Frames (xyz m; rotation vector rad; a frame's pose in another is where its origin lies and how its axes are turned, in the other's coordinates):
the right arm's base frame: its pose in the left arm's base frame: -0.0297 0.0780 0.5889 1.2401 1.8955 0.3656
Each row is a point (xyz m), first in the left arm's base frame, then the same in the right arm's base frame.
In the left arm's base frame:
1: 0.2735 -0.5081 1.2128
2: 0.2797 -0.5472 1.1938
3: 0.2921 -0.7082 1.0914
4: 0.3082 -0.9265 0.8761
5: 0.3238 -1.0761 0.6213
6: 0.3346 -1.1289 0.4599
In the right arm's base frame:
1: -0.8554 0.3012 -0.0465
2: -0.8812 0.2748 -0.0227
3: -0.9733 0.1426 0.0802
4: -1.0618 -0.0848 0.2666
5: -1.0722 -0.3047 0.4643
6: -1.0427 -0.4236 0.5824

